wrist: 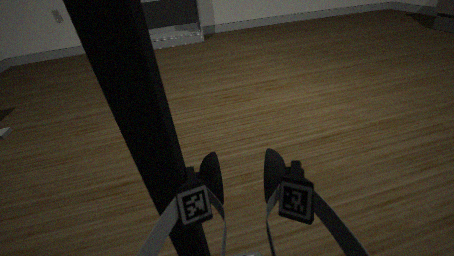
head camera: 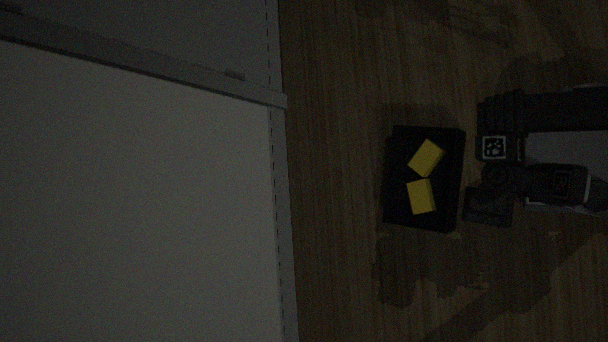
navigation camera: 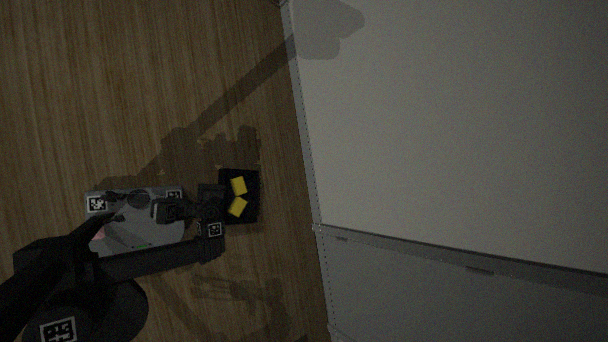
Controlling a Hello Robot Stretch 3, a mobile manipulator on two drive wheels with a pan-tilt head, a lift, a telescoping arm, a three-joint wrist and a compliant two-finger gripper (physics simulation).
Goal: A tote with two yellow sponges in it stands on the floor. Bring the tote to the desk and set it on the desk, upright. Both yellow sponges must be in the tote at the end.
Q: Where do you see my gripper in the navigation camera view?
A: At 99,206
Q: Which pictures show the black tote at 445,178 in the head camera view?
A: The head camera view and the navigation camera view only.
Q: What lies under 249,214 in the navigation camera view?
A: A black tote.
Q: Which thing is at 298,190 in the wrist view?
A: My gripper.
